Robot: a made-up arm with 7 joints. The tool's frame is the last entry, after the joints. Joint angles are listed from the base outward.
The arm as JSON. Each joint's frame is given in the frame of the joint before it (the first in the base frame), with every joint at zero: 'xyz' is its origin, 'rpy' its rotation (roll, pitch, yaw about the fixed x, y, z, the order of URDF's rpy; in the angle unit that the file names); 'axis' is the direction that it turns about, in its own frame. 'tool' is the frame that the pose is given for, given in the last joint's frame.
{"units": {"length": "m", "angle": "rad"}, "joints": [
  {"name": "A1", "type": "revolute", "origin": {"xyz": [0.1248, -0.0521, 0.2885], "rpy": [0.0, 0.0, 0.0]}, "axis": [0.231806, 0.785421, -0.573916]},
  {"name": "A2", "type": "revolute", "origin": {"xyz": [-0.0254, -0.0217, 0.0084], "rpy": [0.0, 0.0, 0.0]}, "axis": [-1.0, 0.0, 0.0]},
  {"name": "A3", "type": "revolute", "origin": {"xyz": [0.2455, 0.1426, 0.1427], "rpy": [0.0, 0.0, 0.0]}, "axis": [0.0, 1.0, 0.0]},
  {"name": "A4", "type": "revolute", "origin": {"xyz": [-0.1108, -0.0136, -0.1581], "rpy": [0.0, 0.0, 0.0]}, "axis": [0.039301, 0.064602, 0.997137]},
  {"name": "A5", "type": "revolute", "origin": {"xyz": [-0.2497, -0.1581, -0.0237], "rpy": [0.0, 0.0, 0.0]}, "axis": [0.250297, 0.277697, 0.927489]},
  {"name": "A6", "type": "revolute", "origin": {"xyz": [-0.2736, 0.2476, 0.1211], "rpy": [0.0, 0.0, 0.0]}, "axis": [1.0, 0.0, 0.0]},
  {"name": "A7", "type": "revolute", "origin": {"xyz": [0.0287, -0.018, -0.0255], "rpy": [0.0, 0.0, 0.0]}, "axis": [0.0, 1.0, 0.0]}
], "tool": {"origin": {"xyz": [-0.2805, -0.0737, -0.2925], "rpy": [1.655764, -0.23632, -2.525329]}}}
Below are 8 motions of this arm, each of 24 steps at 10 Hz.
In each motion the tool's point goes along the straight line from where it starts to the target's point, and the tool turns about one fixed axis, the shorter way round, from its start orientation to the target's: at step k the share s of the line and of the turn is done. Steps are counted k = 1, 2, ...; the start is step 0. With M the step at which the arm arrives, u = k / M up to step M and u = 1 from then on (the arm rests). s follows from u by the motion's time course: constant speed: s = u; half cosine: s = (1 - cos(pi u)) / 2; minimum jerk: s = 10 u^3 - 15 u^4 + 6 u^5.
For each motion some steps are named. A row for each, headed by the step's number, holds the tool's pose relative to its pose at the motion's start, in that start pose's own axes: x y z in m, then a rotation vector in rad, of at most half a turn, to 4 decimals.
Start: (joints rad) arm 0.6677 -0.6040 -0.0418 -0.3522 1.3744 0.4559 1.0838
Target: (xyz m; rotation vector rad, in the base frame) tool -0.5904 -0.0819 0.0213 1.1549 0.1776 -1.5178
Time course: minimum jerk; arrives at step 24
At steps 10, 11, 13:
10: 0.0548 -0.0543 -0.1587 0.1487 0.0242 -0.0240
11: 0.0668 -0.0662 -0.1933 0.1812 0.0295 -0.0293
13: 0.0913 -0.0906 -0.2645 0.2479 0.0403 -0.0401

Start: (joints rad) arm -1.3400 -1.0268 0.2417 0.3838 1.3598 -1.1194 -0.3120
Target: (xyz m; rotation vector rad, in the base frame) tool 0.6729 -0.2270 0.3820 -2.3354 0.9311 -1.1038
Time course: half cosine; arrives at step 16
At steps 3, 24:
3: 0.0051 0.0096 -0.0034 0.0335 0.0212 0.0762
24: 0.0611 0.1142 -0.0406 0.3976 0.2518 0.9037

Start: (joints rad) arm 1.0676 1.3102 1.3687 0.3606 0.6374 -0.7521 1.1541
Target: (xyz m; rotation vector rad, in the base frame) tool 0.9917 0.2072 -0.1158 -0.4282 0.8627 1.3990
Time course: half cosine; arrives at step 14
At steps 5, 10, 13, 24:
5: 0.0928 0.1632 -0.0162 -0.0049 -0.2013 0.3086
10: 0.2662 0.4679 -0.0464 -0.0140 -0.5771 0.8851
13: 0.3238 0.5692 -0.0564 -0.0170 -0.7021 1.0767
24: 0.3279 0.5764 -0.0571 -0.0173 -0.7110 1.0904

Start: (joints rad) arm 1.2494 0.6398 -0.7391 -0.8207 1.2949 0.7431 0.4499
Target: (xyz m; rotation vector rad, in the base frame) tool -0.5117 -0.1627 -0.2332 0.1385 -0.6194 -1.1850
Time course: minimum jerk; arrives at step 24
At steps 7, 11, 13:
7: 0.0263 0.0237 -0.1178 0.0679 0.0267 0.1094
11: 0.0730 0.0658 -0.3267 0.1885 0.0741 0.3035
13: 0.0999 0.0900 -0.4471 0.2579 0.1014 0.4153

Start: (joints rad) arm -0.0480 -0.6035 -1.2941 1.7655 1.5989 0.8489 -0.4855
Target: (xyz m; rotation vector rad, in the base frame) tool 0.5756 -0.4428 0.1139 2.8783 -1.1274 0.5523
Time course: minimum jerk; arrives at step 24
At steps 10, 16, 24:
10: -0.1283 -0.0072 -0.1572 0.6781 -0.1942 0.0248
16: -0.2924 -0.0165 -0.3583 1.5458 -0.4426 0.0565
24: -0.3700 -0.0209 -0.4535 1.9563 -0.5602 0.0715

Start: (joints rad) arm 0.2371 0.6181 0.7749 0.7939 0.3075 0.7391 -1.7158
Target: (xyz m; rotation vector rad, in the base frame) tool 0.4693 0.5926 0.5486 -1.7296 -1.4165 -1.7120
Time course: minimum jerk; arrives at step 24
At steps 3, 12, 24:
3: -0.0101 -0.0030 0.0044 0.0011 -0.0169 0.0187
12: -0.3134 -0.0942 0.1374 0.0342 -0.5250 0.5822
24: -0.6269 -0.1883 0.2748 0.0685 -1.0500 1.1645

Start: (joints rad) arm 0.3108 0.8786 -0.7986 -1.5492 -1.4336 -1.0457 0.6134
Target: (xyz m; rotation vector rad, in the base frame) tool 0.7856 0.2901 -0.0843 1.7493 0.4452 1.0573
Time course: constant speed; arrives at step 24
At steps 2, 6, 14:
2: 0.0018 -0.0010 -0.0109 0.0259 0.0043 -0.0151
6: 0.0053 -0.0030 -0.0327 0.0776 0.0130 -0.0453
14: 0.0124 -0.0071 -0.0763 0.1811 0.0303 -0.1057

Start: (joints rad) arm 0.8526 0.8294 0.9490 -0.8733 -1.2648 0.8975 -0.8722
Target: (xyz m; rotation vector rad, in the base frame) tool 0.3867 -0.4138 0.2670 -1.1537 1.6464 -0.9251
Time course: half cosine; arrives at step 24
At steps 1, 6, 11, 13, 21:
1: -0.0024 -0.0008 0.0005 0.0009 -0.0058 -0.0034
6: -0.0819 -0.0258 0.0184 0.0308 -0.1989 -0.1155
11: -0.2431 -0.0766 0.0546 0.0914 -0.5905 -0.3429
13: -0.3161 -0.0996 0.0710 0.1188 -0.7678 -0.4458
21: -0.5379 -0.1695 0.1208 0.2022 -1.3067 -0.7587

